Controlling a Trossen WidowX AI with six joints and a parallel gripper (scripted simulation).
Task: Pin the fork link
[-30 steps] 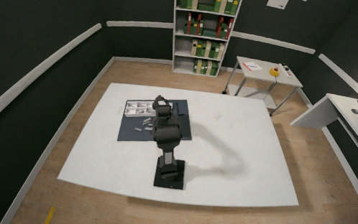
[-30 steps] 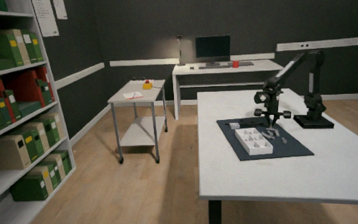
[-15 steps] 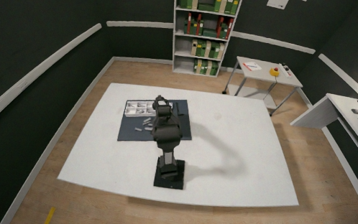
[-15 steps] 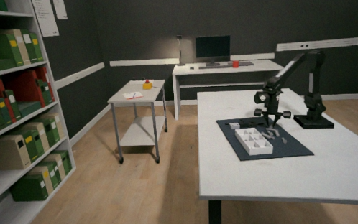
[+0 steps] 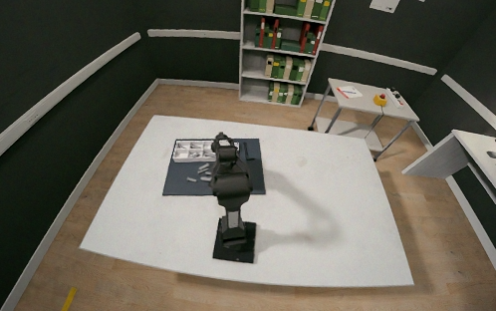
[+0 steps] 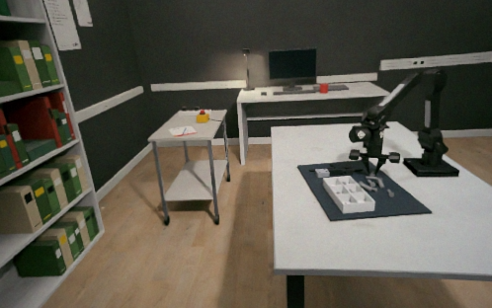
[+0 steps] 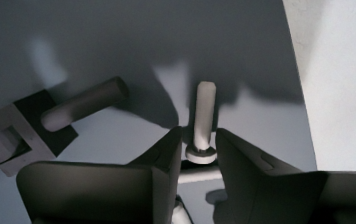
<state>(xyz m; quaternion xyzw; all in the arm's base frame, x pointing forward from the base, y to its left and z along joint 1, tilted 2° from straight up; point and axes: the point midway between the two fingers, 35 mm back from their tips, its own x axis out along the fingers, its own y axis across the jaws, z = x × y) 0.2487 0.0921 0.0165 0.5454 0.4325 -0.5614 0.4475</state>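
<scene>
My hand is 10 mm to the left of the pin and 30 mm above it. The rest, counted from my hand: dark blue mat: 90 mm ahead, 80 mm to the left, 40 mm below; eye plate: 130 mm ahead, 20 mm to the right, 30 mm below; grey block: 200 mm ahead, 20 mm below.
</scene>
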